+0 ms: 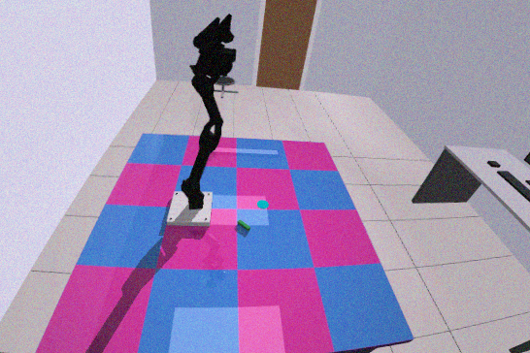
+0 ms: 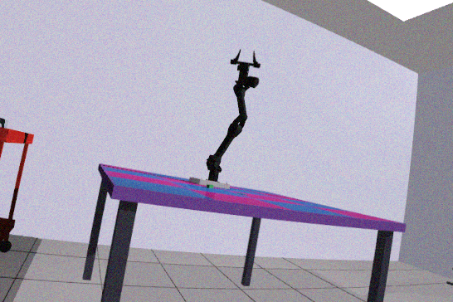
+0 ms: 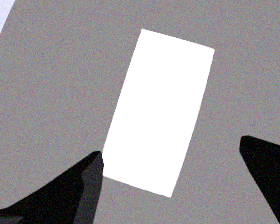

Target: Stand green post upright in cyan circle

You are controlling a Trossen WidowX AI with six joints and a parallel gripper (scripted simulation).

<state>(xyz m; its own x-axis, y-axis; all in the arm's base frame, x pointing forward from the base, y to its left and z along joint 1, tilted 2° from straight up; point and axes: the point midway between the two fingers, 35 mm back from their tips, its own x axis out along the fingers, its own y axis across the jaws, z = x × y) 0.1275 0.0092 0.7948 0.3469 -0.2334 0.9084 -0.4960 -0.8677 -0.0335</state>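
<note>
The green post lies 85 cm below my gripper tip, 14 cm to the right of it and 10 cm ahead of it. The rest, counted from my gripper tip: cyan circle (86 cm below, 22 cm ahead, 2 cm to the right).
</note>
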